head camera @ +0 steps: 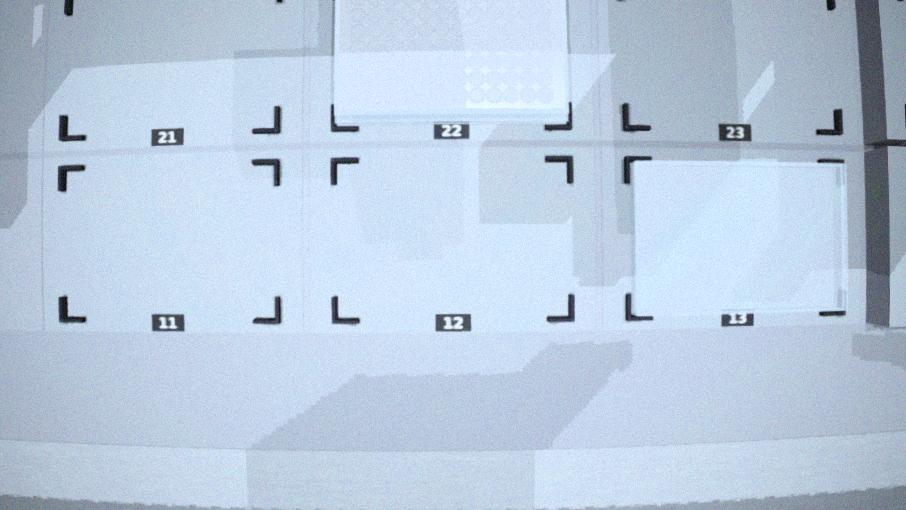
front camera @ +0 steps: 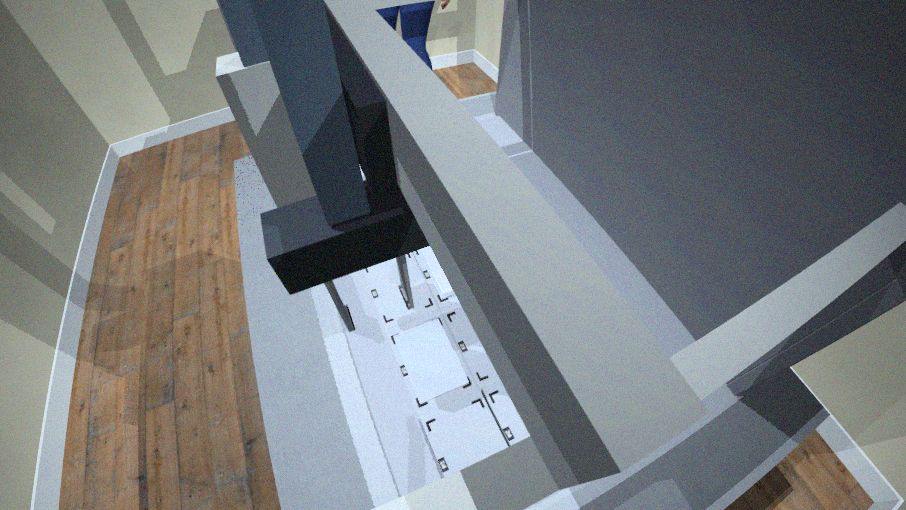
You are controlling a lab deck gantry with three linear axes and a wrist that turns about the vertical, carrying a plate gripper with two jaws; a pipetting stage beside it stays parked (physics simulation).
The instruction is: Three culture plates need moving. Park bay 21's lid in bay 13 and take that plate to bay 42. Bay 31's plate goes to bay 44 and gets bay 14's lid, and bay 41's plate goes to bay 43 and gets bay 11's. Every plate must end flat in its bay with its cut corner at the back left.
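Frame: origin at the robot's base, x ahead, y left, z up, level; centimetres.
Seen in the pictures: gripper, fingertip midpoint: [front camera: 378, 309]; robot's base, link origin: [head camera: 67, 316].
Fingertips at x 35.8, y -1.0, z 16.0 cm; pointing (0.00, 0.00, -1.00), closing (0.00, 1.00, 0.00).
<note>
Pixels of each thing's top centre, then the offset from my fingertips to it. "spot": a spot on its surface instead.
- clear lid, top centre: [head camera: 746, 237] [front camera: 429, 358] dx +3.4, dy +5.3, dz -15.2 cm
- Bay 11, surface spot: [head camera: 168, 247] spot: dx -29.3, dy +5.0, dz -16.0 cm
- bay 21, surface spot: [head camera: 168, 95] spot: dx -29.4, dy +13.8, dz -16.0 cm
- Bay 14, surface spot: [front camera: 472, 433] spot: dx +17.5, dy +6.5, dz -14.5 cm
- pale plate with round wells, top centre: [head camera: 450, 37] [front camera: 448, 262] dx -13.0, dy +16.0, dz -14.6 cm
- Bay 12, surface spot: [head camera: 405, 278] spot: dx -15.6, dy +3.2, dz -16.0 cm
My gripper [front camera: 380, 316] hangs over the front rows of the deck in the front view, its two jaws apart and open with no plate or lid visible between them. It does not show in the head view. A clear lid [front camera: 431, 361] [head camera: 735, 234] lies on bay 13, shifted slightly right of its left corner marks. Bay 11 [head camera: 168, 247] shows no lid, and the visible front part of bay 21 [head camera: 168, 95] shows no plate. Bay 14 [front camera: 472, 433] looks bare in the front view. Bays 31 and 41 to 44 cannot be made out.
A pale plate with round wells [head camera: 450, 76] sits in bay 22, cut off by the top of the head view. Bay 12 [head camera: 405, 278] shows bare between its marks. The long gantry beam [front camera: 507, 209] crosses the front view and hides the back rows. A person's legs [front camera: 415, 25] show behind.
</note>
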